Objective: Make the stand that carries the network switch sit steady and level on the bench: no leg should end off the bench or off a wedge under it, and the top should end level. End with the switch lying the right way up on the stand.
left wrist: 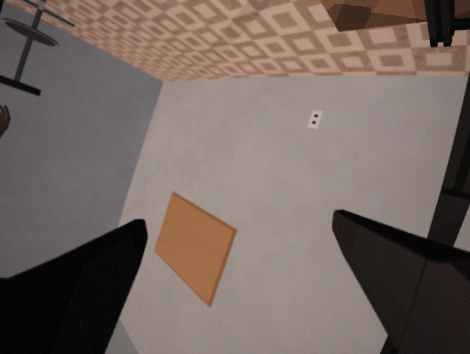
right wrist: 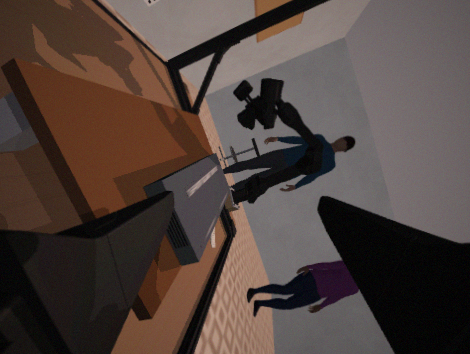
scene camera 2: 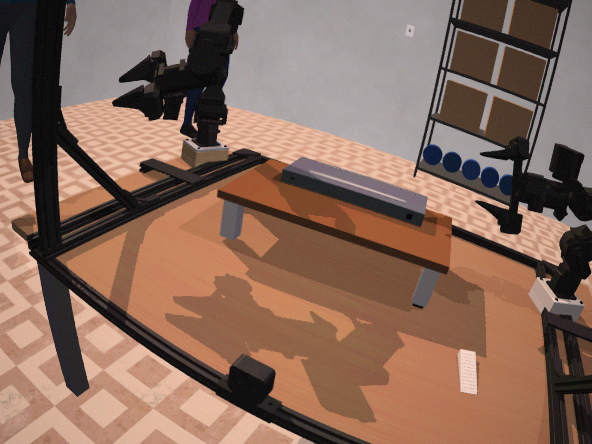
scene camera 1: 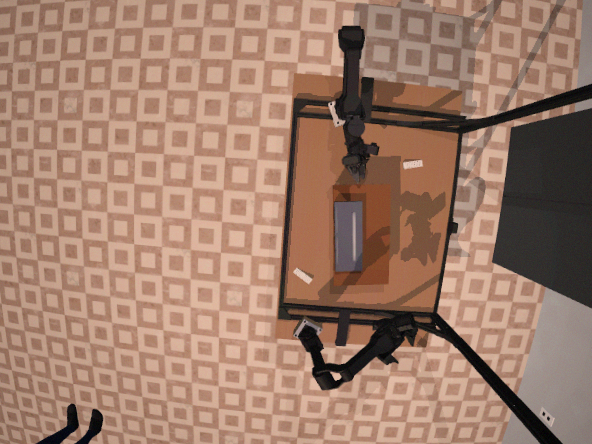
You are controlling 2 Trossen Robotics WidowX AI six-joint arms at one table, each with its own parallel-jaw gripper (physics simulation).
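Frame: origin at the left arm's base, x ahead, y left, z up, level; centimetres.
Seen in the pictures: left gripper, fingertip midpoint: [left wrist: 240, 224] [right wrist: 246, 98] [scene camera 2: 115, 91] [scene camera 1: 405, 354]; right gripper, fingertip midpoint: [right wrist: 247, 200] [scene camera 2: 478, 177] [scene camera 1: 360, 180]; left arm's base, link origin: [right wrist: 234, 197] [scene camera 2: 205, 143] [scene camera 1: 307, 332]; right arm's base, link origin: [scene camera 2: 561, 291].
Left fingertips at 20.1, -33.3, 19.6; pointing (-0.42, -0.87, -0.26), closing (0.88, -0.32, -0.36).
Note:
Pixels of each thing's top centre, then the offset from my left fingertips to it, as dx, dy, dz.
- reddish-brown board, top centre: [scene camera 2: 348, 204] [right wrist: 187, 164] [scene camera 1: 361, 236] +30.7, +37.5, -15.2
- front right leg, top centre: [right wrist: 53, 105] [scene camera 2: 434, 263] +51.5, +39.4, -16.7
- grey switch, top centre: [scene camera 2: 359, 182] [right wrist: 210, 187] [scene camera 1: 348, 237] +27.9, +42.6, -12.4
The stand, a reddish-brown board [scene camera 1: 376, 210] [scene camera 2: 260, 200] [right wrist: 100, 120] on grey legs, is mid-bench. In scene camera 2, its front left leg [scene camera 2: 232, 220] and front right leg [scene camera 2: 426, 288] show, the latter with a dark strip at its foot; I cannot tell if every leg touches or the top is level. The grey switch [scene camera 1: 348, 235] [scene camera 2: 350, 190] [right wrist: 200, 200] lies broad side down along the stand's far edge. White wedges [scene camera 1: 413, 164] [scene camera 1: 302, 275] [scene camera 2: 468, 371] [right wrist: 213, 237] lie apart from the legs. Left gripper [scene camera 1: 404, 351] [scene camera 2: 117, 92] [left wrist: 240, 220] is open, away from the stand. Right gripper [scene camera 1: 357, 176] [scene camera 2: 480, 178] [right wrist: 246, 198] is open near the stand's end.
A black rail frame [scene camera 1: 287, 210] [scene camera 2: 150, 337] borders the bench. A black box [scene camera 2: 251, 377] sits on the front rail in scene camera 2. A post [scene camera 2: 47, 125] rises at the left there. A shelf rack [scene camera 2: 505, 37] and people stand beyond the bench.

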